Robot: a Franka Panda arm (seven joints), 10 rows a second.
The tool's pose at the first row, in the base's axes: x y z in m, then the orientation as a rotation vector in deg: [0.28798, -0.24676, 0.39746, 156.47, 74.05, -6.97]
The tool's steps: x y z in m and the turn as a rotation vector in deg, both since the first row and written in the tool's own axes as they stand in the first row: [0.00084, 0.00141, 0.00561, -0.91, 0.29, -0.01]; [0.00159, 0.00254, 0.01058, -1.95, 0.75, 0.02]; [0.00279, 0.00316, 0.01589, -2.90, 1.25, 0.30]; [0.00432, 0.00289, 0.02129, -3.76, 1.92, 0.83]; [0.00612, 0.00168, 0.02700, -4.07, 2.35, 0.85]
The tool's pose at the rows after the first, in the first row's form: [0.28948, -0.24779, 0.39191, 155.82, 73.87, -5.96]; [0.29072, -0.24863, 0.38698, 155.16, 73.64, -4.65]; [0.29184, -0.24885, 0.38162, 154.72, 73.10, -3.32]; [0.29248, -0.24826, 0.37606, 154.57, 72.28, -1.82]; [0.29255, -0.24693, 0.37010, 154.48, 72.26, -1.04]
